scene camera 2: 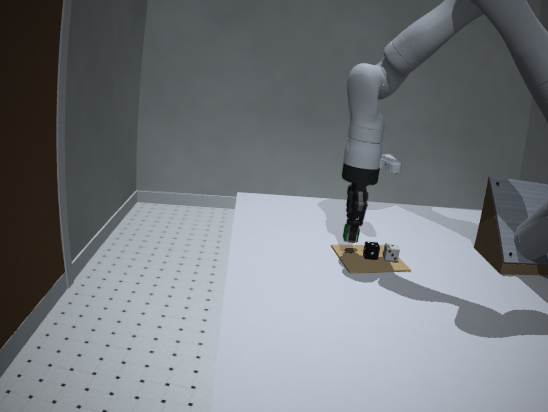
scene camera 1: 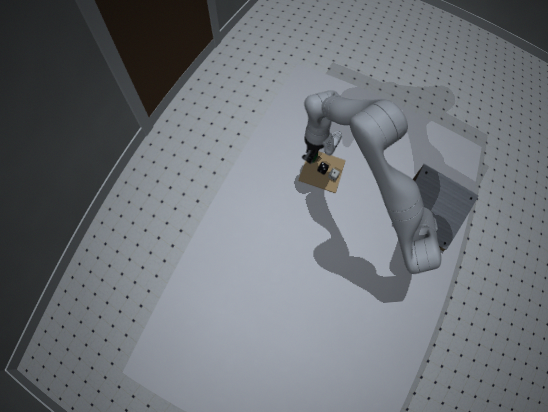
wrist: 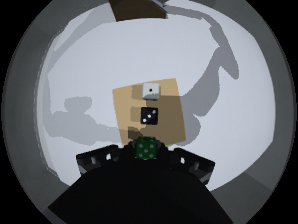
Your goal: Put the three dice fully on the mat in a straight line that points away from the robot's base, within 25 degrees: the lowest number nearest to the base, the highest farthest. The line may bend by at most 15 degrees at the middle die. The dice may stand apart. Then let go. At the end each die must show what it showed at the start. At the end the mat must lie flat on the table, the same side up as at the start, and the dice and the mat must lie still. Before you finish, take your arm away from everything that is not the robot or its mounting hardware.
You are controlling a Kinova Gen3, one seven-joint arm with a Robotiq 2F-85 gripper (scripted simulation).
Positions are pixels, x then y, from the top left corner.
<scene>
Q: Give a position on a tan mat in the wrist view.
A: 128, 101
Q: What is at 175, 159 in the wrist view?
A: My gripper.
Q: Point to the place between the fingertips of my gripper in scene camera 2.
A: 350, 239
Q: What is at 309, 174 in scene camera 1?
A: A tan mat.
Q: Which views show the tan mat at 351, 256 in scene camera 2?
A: Scene camera 2, scene camera 1 and the wrist view: all of them.
</scene>
